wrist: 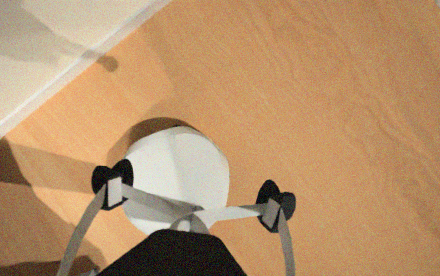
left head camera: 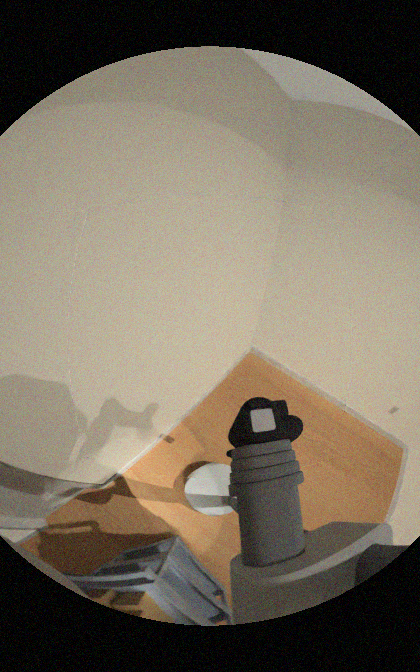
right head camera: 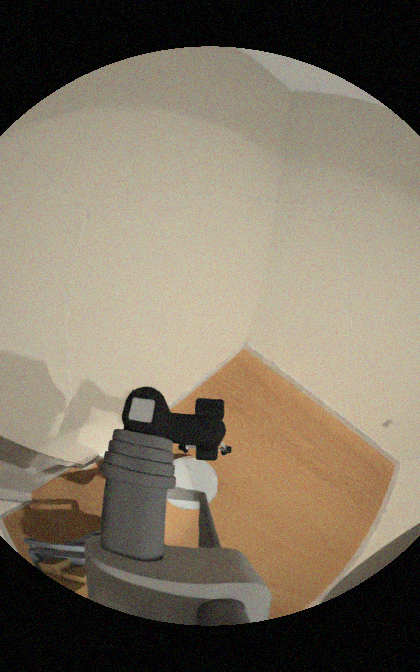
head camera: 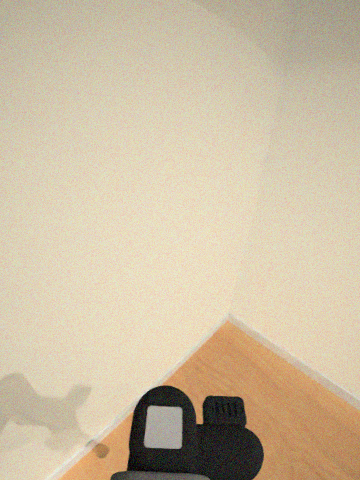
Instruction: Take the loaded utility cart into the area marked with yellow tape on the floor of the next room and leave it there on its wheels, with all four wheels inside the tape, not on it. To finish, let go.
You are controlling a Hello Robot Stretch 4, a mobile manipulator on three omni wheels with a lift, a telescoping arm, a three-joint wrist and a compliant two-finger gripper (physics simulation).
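Where they show: gripper, fingertip midpoint: (wrist: 196, 186); robot's base, origin of the base link: (wrist: 178, 176).
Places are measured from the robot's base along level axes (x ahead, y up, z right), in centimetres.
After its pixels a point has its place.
The blue-grey utility cart (left head camera: 172, 575) (right head camera: 57, 547) shows in part at the lower left of both side head views, with a bit of tan load between its rails. Most of it is cut off. My gripper (right head camera: 205, 449) (wrist: 196, 186) @(y 89.1, x 17.3, z 8.7 cm) is open, its two fingertips wide apart with no object between them. It hangs above a round white part of my base, apart from the cart. In the head camera view the wrist hides the fingers. The yellow tape does not show in these views.
Cream walls meet at a corner ahead, above the wood floor (head camera: 300, 425) @(y -2.7, x 56.6, z 82.9 cm) (left head camera: 340, 465) (right head camera: 300, 490) (wrist: 325, 125) @(y -2.6, x 29.6, z 59.7 cm). A grey door-like panel (left head camera: 25, 507) (right head camera: 20, 482) stands at the left. The round white base part (left head camera: 207, 485) (right head camera: 197, 477) (wrist: 200, 160) @(y 18.7, x 10.3, z 8.3 cm) lies below the gripper, near the left wall's baseboard.
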